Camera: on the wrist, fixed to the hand. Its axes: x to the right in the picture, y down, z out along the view.
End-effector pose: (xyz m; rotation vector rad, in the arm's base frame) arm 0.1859 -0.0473 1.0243 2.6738 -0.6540 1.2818
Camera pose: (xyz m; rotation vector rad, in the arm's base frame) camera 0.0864 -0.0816 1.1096 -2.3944 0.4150 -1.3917
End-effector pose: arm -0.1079 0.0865 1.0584 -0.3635 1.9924 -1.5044
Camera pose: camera -0.1873 0.1852 1.0103 -0.0252 1.5969 -1.8840
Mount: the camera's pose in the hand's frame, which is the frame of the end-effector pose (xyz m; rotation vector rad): 0.0217 0.0654 -0.1167 0.4795 0.0632 0.0899
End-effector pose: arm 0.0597 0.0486 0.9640 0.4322 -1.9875 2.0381
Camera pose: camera 0.0109 0.1629 0.9099 0.3674 -1.4932 2.5504
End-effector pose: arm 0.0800 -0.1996 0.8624 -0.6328 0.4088 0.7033
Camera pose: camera 0.0332 -0.2276 0.7383 -0.1841 0.6429 0.6407
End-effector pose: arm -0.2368 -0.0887 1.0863 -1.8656 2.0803 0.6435
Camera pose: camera -0.2937 -0.1607 1.1860 -1.5431 2.1278 0.0842
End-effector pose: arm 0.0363 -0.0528 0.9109 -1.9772 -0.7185 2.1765
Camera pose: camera 0.1605 -0.0709 0.8597 -1.8363 -0.0807 2.0694
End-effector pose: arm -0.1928 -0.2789 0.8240 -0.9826 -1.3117 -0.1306
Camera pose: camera -0.0605 -0.3071 0.8156 -0.6196 -1.1645 0.2132
